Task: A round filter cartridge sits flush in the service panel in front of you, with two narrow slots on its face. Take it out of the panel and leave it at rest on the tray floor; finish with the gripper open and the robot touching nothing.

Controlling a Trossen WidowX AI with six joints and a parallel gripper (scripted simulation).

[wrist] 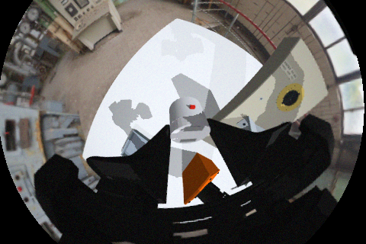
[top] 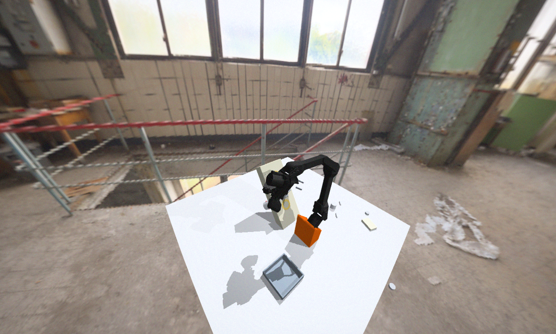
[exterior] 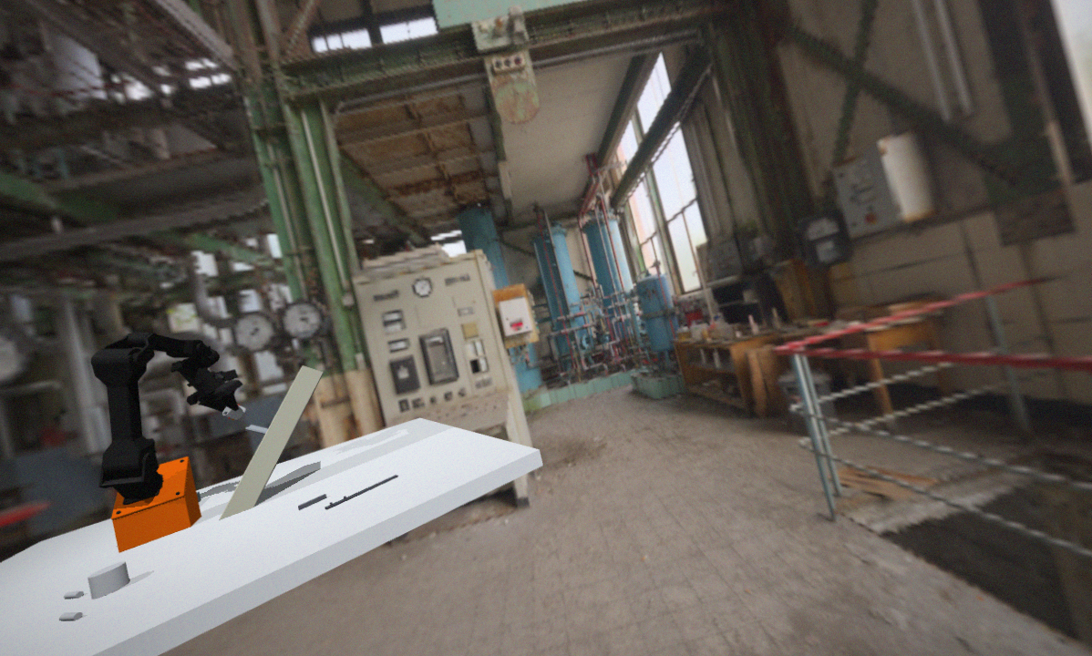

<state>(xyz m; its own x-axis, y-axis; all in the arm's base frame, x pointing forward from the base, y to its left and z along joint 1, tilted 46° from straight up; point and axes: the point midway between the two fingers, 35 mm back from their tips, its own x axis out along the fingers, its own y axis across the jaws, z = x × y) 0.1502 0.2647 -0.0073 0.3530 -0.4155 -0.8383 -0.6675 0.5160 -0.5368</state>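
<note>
My gripper tip is now 270 mm above the grey tray, 240 mm past it and 80 mm to the right of it. Also, from my gripper tip: cream block (630 mm to the right, 370 mm behind, 270 mm below).
</note>
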